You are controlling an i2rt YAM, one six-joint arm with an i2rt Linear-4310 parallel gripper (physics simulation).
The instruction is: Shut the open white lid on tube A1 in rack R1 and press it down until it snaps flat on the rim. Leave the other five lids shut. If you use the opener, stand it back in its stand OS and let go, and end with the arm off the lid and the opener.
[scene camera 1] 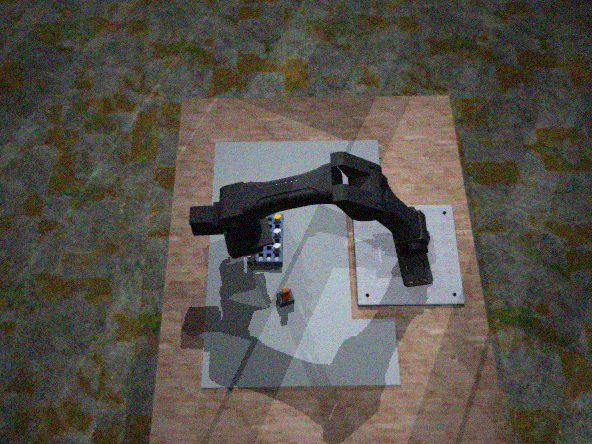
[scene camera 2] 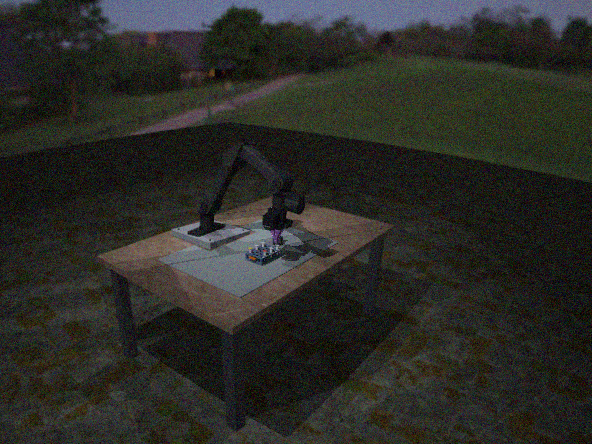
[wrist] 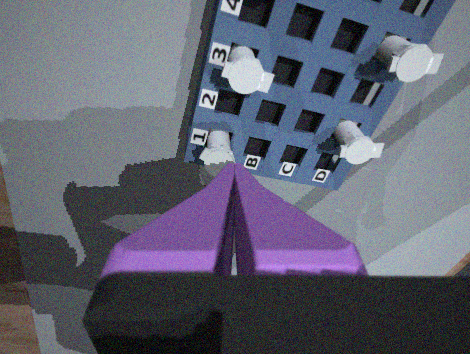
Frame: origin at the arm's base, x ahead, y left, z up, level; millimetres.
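Seen in the pictures: gripper, fingertip midpoint: (scene camera 1: 254,252) (scene camera 2: 276,242) (wrist: 234,176); arm's base at its link origin: (scene camera 1: 409,246) (scene camera 2: 206,230).
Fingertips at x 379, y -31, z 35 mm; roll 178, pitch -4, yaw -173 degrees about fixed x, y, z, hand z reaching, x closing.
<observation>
Offsets run from my fingertips to a thing's top centre. "*": to the spot under its first point. Level surfaces: height alone.
Rack R1 {dy -48, dx -31, dz -4 mm} (scene camera 1: 270,265) (scene camera 2: 263,258) (wrist: 298,96) is blue, with tubes standing in it. Tube A1 {* dy -7, dx +6, dz -19 mm} (wrist: 219,138) stands at its near left corner in the wrist view. The white lid of A1 {dy -1, dx +5, dz -4 mm} (wrist: 216,155) is partly covered by my fingertips; whether it lies flat on the rim cannot be told. My gripper (scene camera 2: 277,243) (wrist: 234,176) is shut and empty, its purple tips at the lid's right edge; contact is unclear. It is hidden under the arm in the first scene view. The orange opener {dy +113, dx -57, dz +29 mm} (scene camera 1: 285,291) stands in its dark stand OS {dy +113, dx -57, dz -24 mm} (scene camera 1: 285,301).
White lids (wrist: 246,76) (wrist: 360,150) (wrist: 414,62) sit on other tubes near the gripper. A yellow lid {dy -88, dx -66, dz -7 mm} (scene camera 1: 277,216) shows at the rack's far end. The rack and stand are on a grey mat {dz -55 mm} (scene camera 1: 295,152). The arm's base plate (scene camera 1: 442,265) is at the right.
</observation>
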